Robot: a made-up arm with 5 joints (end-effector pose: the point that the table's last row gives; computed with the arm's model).
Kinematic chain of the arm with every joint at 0, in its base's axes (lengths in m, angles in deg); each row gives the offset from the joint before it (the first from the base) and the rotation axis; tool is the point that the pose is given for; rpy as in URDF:
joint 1: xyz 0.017 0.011 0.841 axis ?
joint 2: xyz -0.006 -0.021 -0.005 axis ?
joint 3: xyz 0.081 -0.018 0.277 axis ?
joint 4: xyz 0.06 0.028 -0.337 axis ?
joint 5: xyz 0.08 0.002 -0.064 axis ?
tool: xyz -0.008 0.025 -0.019 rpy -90 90 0
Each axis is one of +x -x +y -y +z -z.
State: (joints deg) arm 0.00 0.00 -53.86 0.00 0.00
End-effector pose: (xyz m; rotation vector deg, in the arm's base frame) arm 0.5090 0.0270 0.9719 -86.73 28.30 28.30
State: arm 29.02 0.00 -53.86 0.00 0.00
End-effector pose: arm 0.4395 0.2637 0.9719 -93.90 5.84 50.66
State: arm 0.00 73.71 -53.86 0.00 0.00
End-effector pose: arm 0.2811 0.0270 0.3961 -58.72 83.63 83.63
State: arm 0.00 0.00 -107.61 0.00 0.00
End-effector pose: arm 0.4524 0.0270 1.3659 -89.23 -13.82 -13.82
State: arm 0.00 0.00 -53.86 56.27 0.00
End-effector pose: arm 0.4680 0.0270 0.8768 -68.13 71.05 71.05
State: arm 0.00 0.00 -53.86 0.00 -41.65
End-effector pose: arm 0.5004 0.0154 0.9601 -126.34 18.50 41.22
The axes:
joint 1: +z
joint 2: +y
joint 3: +y
joint 4: +y
joint 5: -z

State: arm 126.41 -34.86 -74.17 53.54 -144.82
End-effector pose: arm -0.1399 0.2810 1.2886 37.16 116.81 39.07
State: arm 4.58 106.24 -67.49 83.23 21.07
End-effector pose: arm -0.0247 0.0249 0.3552 -19.37 -124.60 -83.44
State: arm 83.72 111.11 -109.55 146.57 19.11
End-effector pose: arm 0.0176 0.1737 0.3501 34.78 -94.14 -14.86
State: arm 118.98 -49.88 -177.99 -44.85 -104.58
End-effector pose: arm 0.2968 -0.4467 1.1963 -11.72 10.20 -60.32
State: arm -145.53 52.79 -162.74 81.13 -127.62
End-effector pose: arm -0.5419 -0.3356 1.0690 -58.31 106.86 59.73
